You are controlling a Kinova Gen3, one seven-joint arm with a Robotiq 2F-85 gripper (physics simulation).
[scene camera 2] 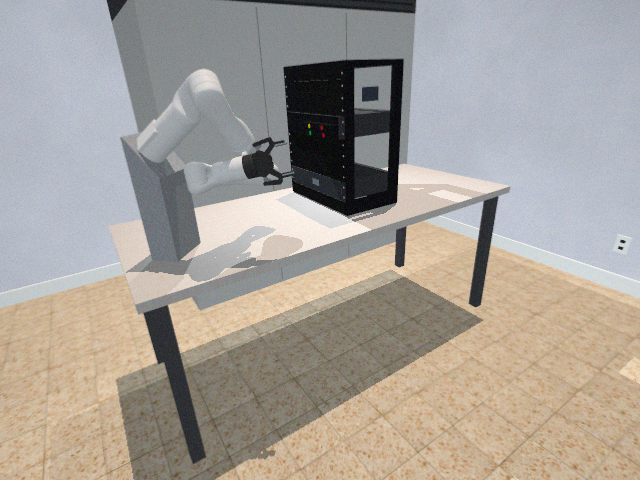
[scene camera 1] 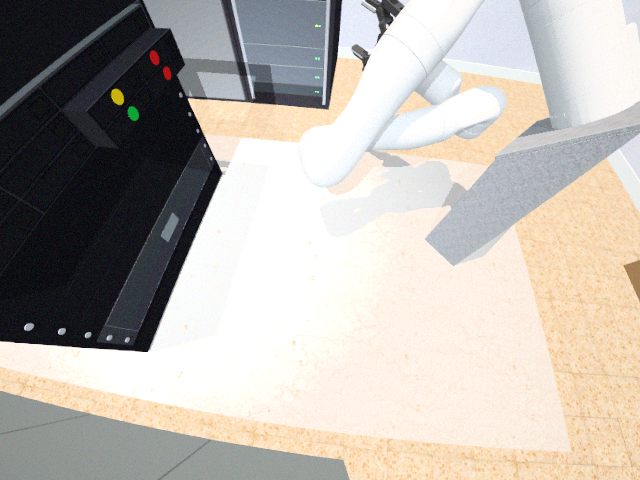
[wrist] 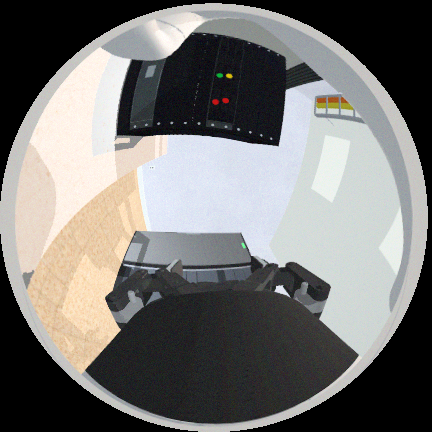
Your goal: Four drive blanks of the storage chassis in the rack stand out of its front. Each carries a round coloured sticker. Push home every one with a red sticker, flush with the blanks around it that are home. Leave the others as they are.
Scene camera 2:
my gripper: 290, 157
rack: 325, 171
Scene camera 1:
rack: 101, 234
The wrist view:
my gripper: 216, 265
rack: 157, 98
